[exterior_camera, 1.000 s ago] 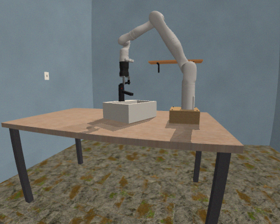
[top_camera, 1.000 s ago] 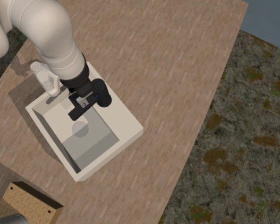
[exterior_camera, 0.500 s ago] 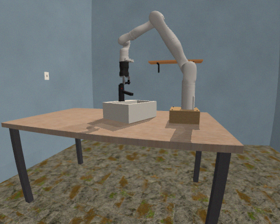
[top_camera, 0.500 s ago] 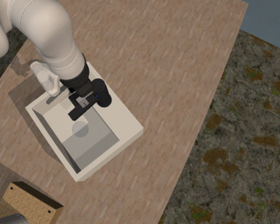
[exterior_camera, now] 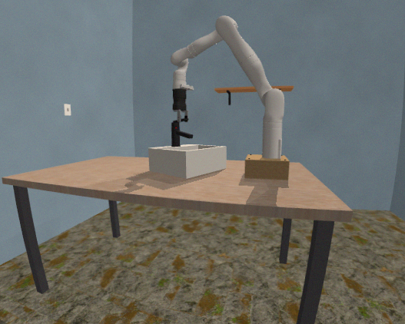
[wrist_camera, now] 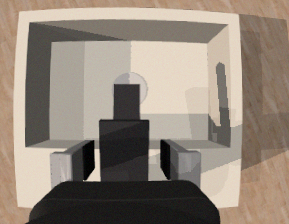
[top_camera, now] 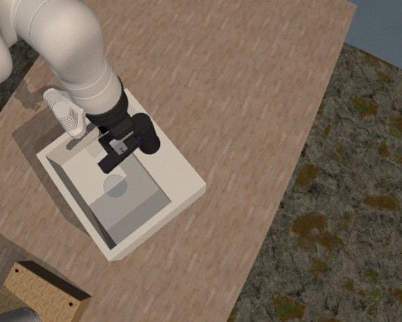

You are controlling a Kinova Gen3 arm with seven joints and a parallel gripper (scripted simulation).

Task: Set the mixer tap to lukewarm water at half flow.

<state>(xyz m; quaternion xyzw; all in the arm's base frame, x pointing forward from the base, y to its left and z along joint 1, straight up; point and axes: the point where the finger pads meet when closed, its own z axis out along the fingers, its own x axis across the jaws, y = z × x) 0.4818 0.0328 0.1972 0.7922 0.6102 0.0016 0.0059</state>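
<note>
My hand is 20 mm short of the lever, 10 mm to the left of it and 10 mm above it. The rest, counted from my hand: white sink basin: 50 mm behind, 10 mm to the left, 250 mm below; then black mixer tap: 40 mm ahead, 10 mm to the right, 60 mm below.
</note>
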